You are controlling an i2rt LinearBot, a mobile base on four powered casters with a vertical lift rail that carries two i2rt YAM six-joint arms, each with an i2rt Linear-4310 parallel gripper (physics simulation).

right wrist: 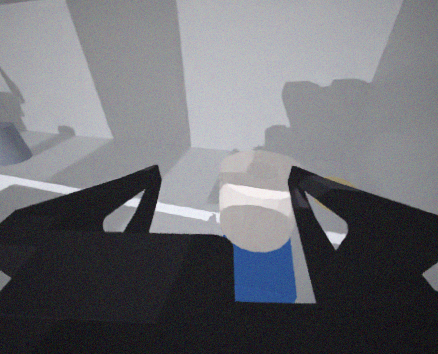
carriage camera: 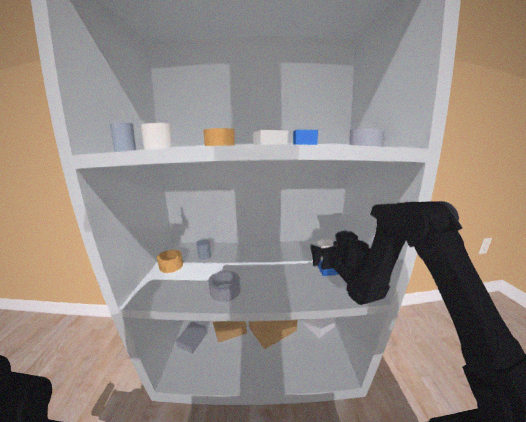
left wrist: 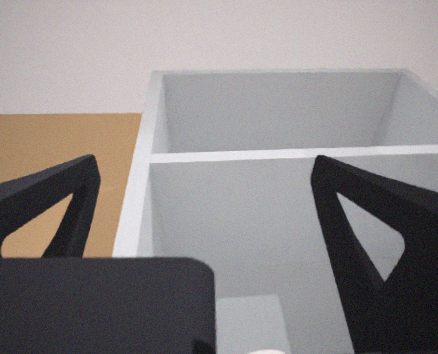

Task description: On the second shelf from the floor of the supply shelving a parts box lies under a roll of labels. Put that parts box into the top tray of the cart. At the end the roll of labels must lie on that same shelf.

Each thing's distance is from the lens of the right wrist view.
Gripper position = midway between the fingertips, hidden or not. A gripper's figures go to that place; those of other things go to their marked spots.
my right gripper (right wrist: 224,173): 0.13 m
grey supply shelving (right wrist: 97,97): 0.52 m
